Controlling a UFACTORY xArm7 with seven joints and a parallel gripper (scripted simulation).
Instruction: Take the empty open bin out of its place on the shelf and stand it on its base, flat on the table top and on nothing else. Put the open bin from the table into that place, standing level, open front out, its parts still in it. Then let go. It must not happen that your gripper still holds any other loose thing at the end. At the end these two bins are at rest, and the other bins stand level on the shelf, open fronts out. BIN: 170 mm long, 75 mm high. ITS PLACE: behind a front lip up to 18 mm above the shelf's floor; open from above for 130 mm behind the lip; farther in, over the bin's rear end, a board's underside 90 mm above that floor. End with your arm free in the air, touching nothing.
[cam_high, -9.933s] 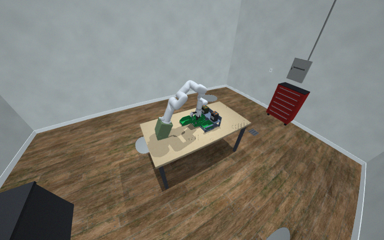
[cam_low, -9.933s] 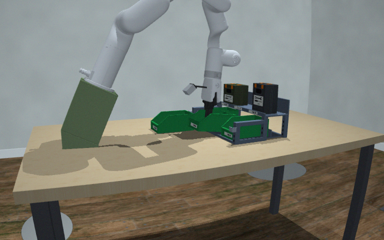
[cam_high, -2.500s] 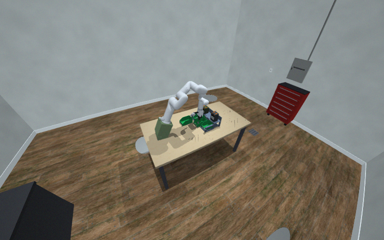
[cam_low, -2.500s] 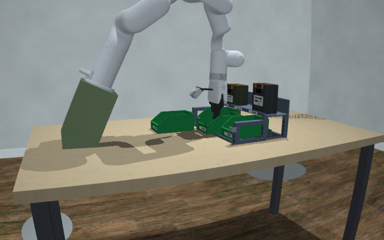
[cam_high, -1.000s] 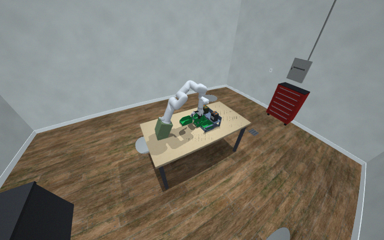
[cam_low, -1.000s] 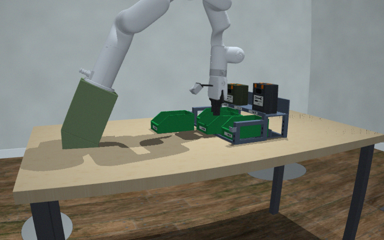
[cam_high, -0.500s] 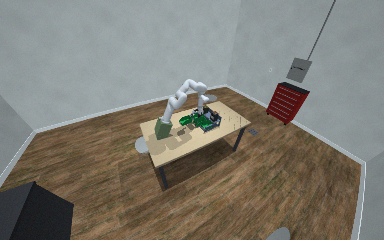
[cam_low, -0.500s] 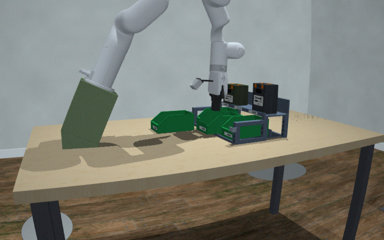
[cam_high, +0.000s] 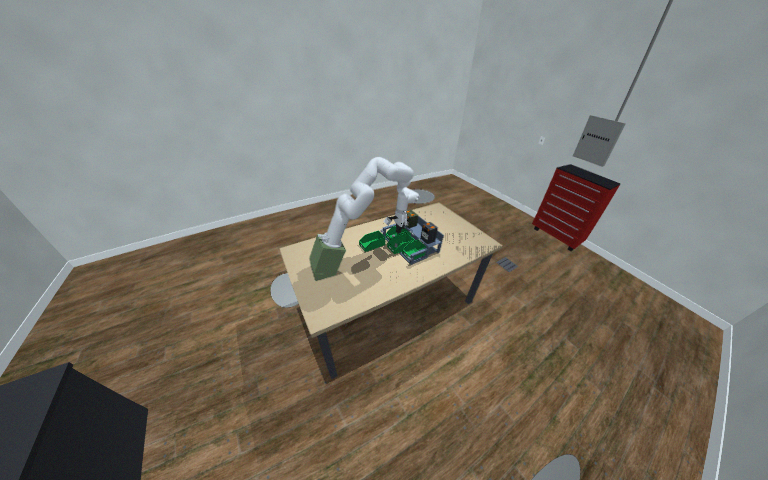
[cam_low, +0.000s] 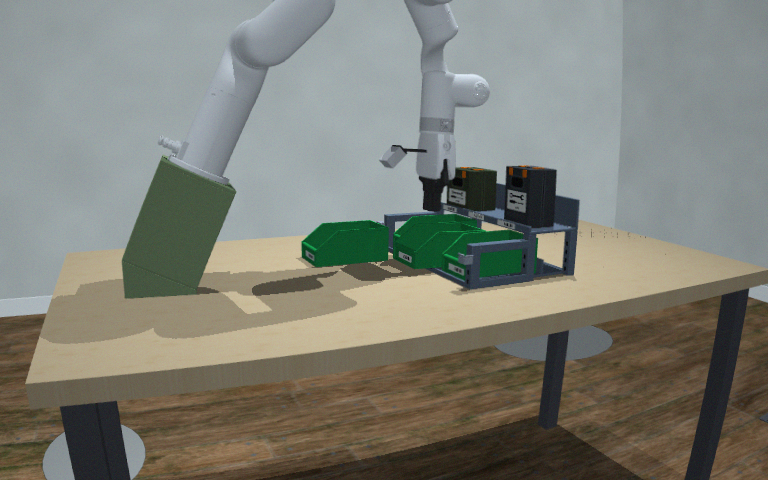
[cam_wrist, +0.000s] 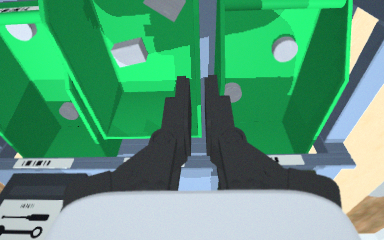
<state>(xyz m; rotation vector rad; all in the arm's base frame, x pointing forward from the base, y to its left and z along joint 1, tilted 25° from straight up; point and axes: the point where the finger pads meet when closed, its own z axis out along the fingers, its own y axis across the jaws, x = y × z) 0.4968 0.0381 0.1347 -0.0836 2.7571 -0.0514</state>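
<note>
The front lip lies 130 mm below my hand, 50 mm to the right of it and 40 mm behind it.
</note>
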